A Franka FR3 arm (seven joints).
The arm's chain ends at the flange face. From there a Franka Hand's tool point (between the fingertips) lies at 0.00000 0.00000 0.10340 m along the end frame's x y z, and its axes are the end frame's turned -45 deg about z.
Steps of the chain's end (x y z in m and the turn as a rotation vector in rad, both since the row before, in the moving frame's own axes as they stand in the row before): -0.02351, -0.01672, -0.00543, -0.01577, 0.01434, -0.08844; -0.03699, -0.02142, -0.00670, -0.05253, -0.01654, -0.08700; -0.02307, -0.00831, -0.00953, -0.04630, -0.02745, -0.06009; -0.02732, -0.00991, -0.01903, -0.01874, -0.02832, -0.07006; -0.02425, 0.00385, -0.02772, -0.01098, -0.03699, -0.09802; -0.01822, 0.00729, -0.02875, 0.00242, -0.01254, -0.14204
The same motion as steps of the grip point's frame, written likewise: -0.00481, -0.02624, -0.00545, -0.02129, -0.00101, -0.08844; -0.01594, -0.03846, -0.00686, -0.02545, -0.04884, -0.08700; -0.01578, -0.02065, -0.00968, -0.01333, -0.05215, -0.06009; -0.01577, -0.02690, -0.01909, 0.00677, -0.03328, -0.07006; -0.02346, -0.01615, -0.02780, 0.01839, -0.03392, -0.09802; -0.01885, -0.00877, -0.02876, 0.01058, -0.00716, -0.14204
